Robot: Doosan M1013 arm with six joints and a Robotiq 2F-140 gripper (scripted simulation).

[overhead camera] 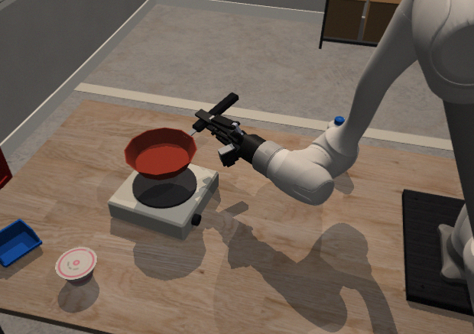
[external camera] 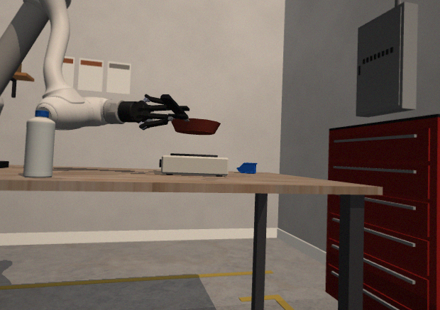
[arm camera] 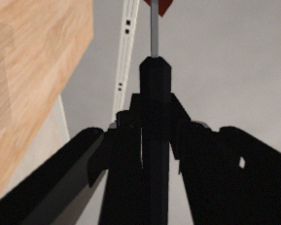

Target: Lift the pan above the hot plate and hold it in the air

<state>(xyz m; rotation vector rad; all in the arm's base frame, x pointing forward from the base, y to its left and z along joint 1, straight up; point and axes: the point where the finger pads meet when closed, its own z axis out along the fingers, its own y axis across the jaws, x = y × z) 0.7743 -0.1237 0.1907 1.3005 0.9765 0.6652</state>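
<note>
Now: hand 90 mm to the right of the red pan, 50 mm short of it and 20 mm above it. Round my hand: white bottle 370 mm behind, 190 mm to the right, 140 mm below; hot plate 180 mm below, 150 mm to the left, 60 mm ahead; white cup 450 mm to the left, 190 mm ahead, 180 mm below.
</note>
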